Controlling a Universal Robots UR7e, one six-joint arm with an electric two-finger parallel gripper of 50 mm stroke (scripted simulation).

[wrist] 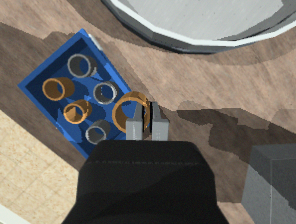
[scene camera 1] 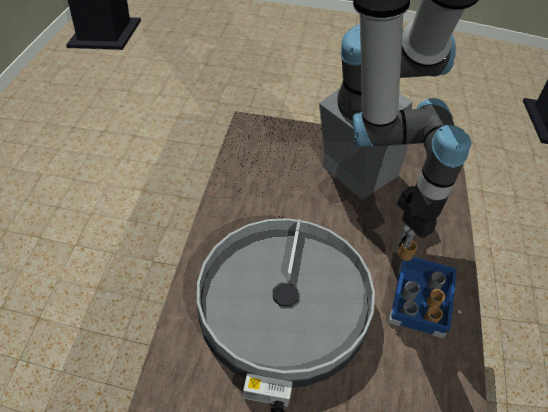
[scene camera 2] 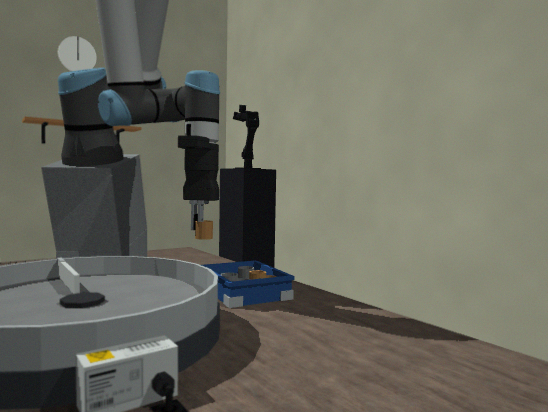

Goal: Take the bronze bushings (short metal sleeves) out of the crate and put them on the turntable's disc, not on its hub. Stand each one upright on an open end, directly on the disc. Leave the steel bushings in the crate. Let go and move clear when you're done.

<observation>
In view: my gripper (scene camera 2: 197, 229), a blue crate (scene camera 1: 419, 270) and a grey turntable disc (scene camera 1: 250, 306).
My gripper shows as well in the wrist view (wrist: 147, 110) and in scene camera 1 (scene camera 1: 403, 245). The blue crate shows as well in the wrist view (wrist: 55, 65) and in scene camera 2 (scene camera 2: 233, 294).
</observation>
